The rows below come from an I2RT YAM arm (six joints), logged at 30 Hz.
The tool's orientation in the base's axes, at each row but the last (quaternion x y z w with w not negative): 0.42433 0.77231 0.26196 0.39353; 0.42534 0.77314 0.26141 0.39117; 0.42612 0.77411 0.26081 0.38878; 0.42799 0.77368 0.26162 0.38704; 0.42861 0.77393 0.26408 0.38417; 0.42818 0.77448 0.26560 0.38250; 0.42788 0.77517 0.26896 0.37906; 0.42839 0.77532 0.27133 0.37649; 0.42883 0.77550 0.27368 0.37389
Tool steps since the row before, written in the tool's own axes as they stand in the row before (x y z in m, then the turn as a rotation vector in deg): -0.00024 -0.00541 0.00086 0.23 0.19 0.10; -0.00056 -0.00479 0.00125 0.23 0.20 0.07; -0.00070 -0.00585 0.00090 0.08 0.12 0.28; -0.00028 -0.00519 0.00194 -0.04 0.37 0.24; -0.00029 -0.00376 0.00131 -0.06 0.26 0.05; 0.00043 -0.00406 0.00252 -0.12 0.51 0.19; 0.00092 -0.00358 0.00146 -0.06 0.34 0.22; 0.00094 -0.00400 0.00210 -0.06 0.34 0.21; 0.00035 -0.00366 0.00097 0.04 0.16 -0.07
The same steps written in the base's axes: -0.00164 -0.00287 -0.00438 0.09 0.30 0.00; -0.00095 -0.00280 -0.00401 0.07 0.30 0.02; -0.00170 -0.00347 -0.00454 0.26 0.15 -0.10; -0.00070 -0.00268 -0.00481 0.38 0.17 0.15; -0.00056 -0.00200 -0.00341 0.18 0.08 0.19; 0.00005 -0.00141 -0.00458 0.43 0.16 0.31; -0.00077 -0.00082 -0.00381 0.36 0.13 0.15; -0.00045 -0.00092 -0.00450 0.35 0.13 0.15; -0.00102 -0.00136 -0.00340 0.00 0.10 0.15
